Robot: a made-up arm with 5 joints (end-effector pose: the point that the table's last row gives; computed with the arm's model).
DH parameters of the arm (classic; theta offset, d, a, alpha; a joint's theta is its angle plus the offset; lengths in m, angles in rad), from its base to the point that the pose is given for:
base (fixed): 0.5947 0 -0.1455 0
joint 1: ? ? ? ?
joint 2: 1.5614 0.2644 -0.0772 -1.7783
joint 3: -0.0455 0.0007 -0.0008 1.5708
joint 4: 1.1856 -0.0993 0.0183 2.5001
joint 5: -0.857 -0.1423 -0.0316 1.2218
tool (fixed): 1.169 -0.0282 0 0
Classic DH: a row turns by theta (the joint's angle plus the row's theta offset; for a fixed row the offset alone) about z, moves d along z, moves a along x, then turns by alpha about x.
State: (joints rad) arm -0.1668 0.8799 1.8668 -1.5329 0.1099
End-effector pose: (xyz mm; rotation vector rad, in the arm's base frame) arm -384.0 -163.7 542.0 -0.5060 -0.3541 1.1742
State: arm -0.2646 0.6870 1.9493 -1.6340 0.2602
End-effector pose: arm -392.2 -145.7 544.8 -0.3323 -0.3804 1.2201
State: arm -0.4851 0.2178 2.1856 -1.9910 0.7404
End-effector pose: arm -405.7 -109.5 557.9 -0.1125 -0.3420 1.5555
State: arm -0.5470 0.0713 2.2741 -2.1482 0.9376
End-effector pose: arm -408.9 -101.4 566.6 -0.1381 -0.2339 1.7174
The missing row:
joint 1: 0.7684 0.4946 -0.1765 -1.6153
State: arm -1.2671 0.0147 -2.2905 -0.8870 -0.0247
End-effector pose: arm -370.4 120.0 596.2 2.1100 2.1620 -0.2016
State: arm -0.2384 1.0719 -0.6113 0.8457 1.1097
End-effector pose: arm -369.8 11.0 508.8 -1.2946 1.5593 -1.4828
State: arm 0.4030 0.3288 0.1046 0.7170 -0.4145
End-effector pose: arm -400.6 -293.4 624.3 -2.1138 0.0996 -0.1271
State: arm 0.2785 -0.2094 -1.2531 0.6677 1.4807
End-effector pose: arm -320.8 -241.1 617.2 -0.4187 2.1474 -0.3183
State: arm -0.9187 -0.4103 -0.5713 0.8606 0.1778
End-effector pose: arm -442.5 73.8 626.7 -0.5326 1.4824 -0.6017
